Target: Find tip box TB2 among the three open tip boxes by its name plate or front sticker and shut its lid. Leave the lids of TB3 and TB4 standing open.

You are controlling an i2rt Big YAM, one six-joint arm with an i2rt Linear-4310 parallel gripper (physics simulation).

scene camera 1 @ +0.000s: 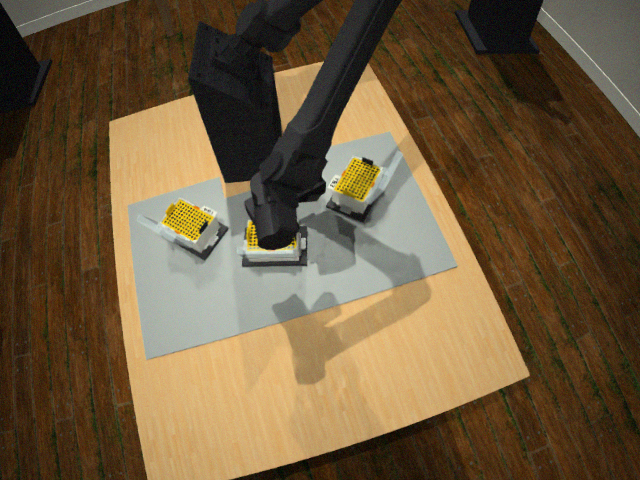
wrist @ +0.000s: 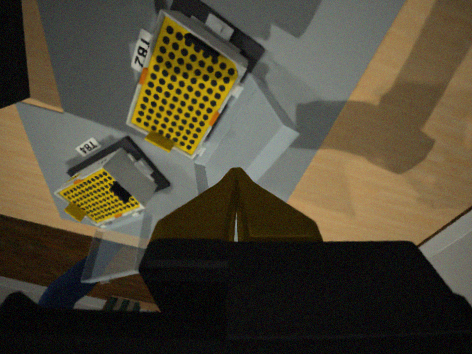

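Where they show: gripper, between the fingertips: (wrist: 236,176); arm's base, origin of its link: (scene camera 1: 232,60).
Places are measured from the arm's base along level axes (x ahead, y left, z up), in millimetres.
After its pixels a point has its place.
Tip box TB2 (scene camera 1: 273,254) @[x 418, y 54, z -188 mm] (wrist: 182,87) stands in the middle of the mat, its plate reading TB2 in the wrist view. Its clear lid (wrist: 250,130) @[x 405, y 65, z -220 mm] stands open on the side away from the plate. My gripper (wrist: 236,176) @[x 398, y 63, z -150 mm] is shut and empty; its fingertips appear just beyond the lid's lower edge in the wrist view. In the scene view the arm's wrist covers part of TB2 and the fingers are hidden. Tip box TB4 (scene camera 1: 188,222) @[x 267, y -160, z -260 mm] (wrist: 102,195) @[x 264, y -154, z -260 mm] has its lid (scene camera 1: 155,227) @[x 325, y -211, z -173 mm] (wrist: 117,250) @[x 316, y -211, z -214 mm] open. Tip box TB3 (scene camera 1: 356,180) @[x 201, y 264, z -260 mm] has its lid (scene camera 1: 391,167) @[x 236, y 339, z -172 mm] open.
The grey mat (scene camera 1: 191,315) @[x 489, y -165, z -317 mm] lies on the wooden table (scene camera 1: 413,372) @[x 678, y 326, z -320 mm]. The black pedestal (scene camera 1: 237,124) @[x 122, y -4, z -95 mm] stands at the mat's back edge, between TB4 and TB3. The arm (scene camera 1: 330,87) @[x 356, y 190, z 202 mm] reaches over the mat from the back.
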